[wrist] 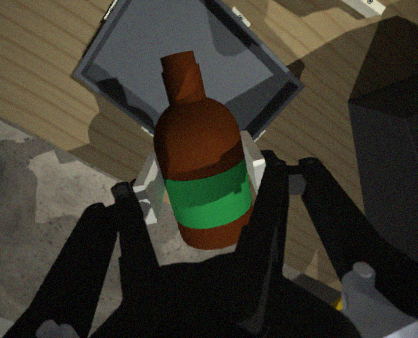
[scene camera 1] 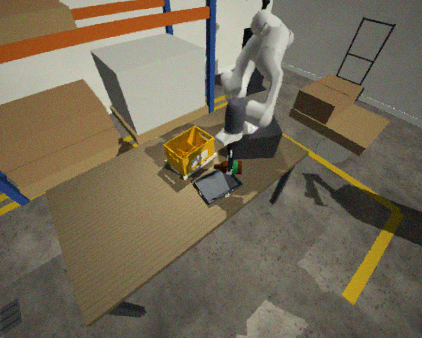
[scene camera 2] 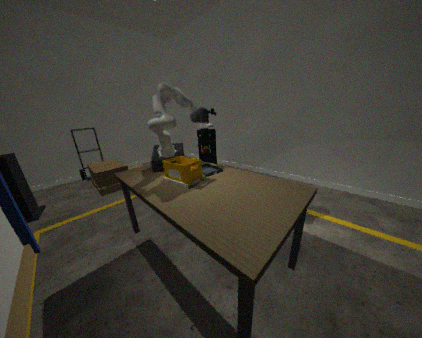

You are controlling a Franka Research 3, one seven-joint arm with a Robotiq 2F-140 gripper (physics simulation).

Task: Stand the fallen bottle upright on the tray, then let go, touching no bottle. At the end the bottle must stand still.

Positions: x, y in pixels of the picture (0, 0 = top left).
Scene:
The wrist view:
my gripper: 201, 156
brown bottle: 197, 141

